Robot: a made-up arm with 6 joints. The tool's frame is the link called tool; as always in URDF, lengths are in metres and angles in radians. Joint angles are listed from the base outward.
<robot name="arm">
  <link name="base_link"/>
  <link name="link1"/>
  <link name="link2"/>
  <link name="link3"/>
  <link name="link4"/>
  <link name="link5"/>
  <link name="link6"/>
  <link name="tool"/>
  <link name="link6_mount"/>
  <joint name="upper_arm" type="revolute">
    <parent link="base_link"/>
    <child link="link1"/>
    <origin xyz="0 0 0.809"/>
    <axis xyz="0 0 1"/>
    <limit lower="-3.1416" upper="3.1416"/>
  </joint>
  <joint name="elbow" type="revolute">
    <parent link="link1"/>
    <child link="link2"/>
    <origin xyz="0.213 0 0" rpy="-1.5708 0 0"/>
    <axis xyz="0 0 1"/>
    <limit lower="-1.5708" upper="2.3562"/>
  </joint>
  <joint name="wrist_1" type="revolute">
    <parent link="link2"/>
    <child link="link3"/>
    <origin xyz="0 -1.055 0" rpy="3.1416 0 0"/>
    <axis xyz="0 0 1"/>
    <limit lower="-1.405" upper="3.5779"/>
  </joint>
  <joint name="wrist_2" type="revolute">
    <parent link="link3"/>
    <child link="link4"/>
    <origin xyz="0 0.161 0" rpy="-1.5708 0 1.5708"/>
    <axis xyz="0 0 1"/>
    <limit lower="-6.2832" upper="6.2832"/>
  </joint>
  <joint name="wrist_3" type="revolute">
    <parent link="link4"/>
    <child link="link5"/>
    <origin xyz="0 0 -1.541" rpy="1.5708 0 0"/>
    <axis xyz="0 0 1"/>
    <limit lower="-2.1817" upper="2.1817"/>
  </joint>
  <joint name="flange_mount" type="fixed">
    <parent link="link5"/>
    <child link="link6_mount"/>
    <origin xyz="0 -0.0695 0"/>
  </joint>
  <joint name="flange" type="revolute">
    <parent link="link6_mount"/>
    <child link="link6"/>
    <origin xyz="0 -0.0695 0" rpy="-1.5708 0 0"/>
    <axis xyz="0 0 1"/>
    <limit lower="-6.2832" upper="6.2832"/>
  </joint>
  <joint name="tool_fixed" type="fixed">
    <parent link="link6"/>
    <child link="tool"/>
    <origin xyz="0 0 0" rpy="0 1.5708 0"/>
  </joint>
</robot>
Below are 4 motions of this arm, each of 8 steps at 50 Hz.
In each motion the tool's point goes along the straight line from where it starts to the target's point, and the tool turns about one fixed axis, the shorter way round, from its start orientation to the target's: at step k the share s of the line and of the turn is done. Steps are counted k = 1, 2, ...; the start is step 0. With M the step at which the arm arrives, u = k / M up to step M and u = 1 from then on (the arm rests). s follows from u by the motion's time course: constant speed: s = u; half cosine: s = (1 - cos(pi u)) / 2; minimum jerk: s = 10 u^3 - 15 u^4 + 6 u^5.
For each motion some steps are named. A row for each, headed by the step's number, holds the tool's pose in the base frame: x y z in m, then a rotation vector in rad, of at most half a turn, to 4 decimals.
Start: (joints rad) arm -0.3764 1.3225 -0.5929 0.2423 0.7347 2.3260
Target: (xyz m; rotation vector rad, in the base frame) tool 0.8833 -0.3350 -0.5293 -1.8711 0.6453 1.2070
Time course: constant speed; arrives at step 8
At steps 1, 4, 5, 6, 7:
1: 0.8637 -0.3186 -0.5598 -1.8604 0.6420 1.2315
4: 0.8721 -0.3256 -0.5467 -1.8650 0.6434 1.2210
5: 0.8749 -0.3280 -0.5424 -1.8666 0.6439 1.2175
6: 0.8777 -0.3303 -0.5380 -1.8681 0.6444 1.2140
7: 0.8805 -0.3327 -0.5337 -1.8696 0.6448 1.2105

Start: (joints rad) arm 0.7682 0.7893 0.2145 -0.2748 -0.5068 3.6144
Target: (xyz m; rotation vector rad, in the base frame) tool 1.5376 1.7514 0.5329 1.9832 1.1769 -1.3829
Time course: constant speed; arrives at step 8
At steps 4, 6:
4: 1.6289 1.7194 0.6309 2.0184 1.1726 -1.2861
6: 1.5832 1.7354 0.5819 2.0012 1.1749 -1.3346

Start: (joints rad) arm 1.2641 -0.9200 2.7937 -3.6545 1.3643 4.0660
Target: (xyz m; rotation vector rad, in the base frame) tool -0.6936 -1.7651 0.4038 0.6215 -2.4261 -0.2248
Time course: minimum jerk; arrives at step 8
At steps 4, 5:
4: -0.6689 -1.7891 0.4833 0.6011 -2.3833 -0.2092
5: -0.6800 -1.7783 0.4475 0.6102 -2.4026 -0.2162

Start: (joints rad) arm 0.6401 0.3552 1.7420 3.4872 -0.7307 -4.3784
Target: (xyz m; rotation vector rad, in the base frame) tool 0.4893 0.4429 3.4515 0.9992 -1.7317 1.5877
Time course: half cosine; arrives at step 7
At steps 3, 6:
3: 0.4909 0.4200 3.4569 0.9827 -1.7147 1.5538
6: 0.4894 0.4410 3.4519 0.9979 -1.7303 1.5850

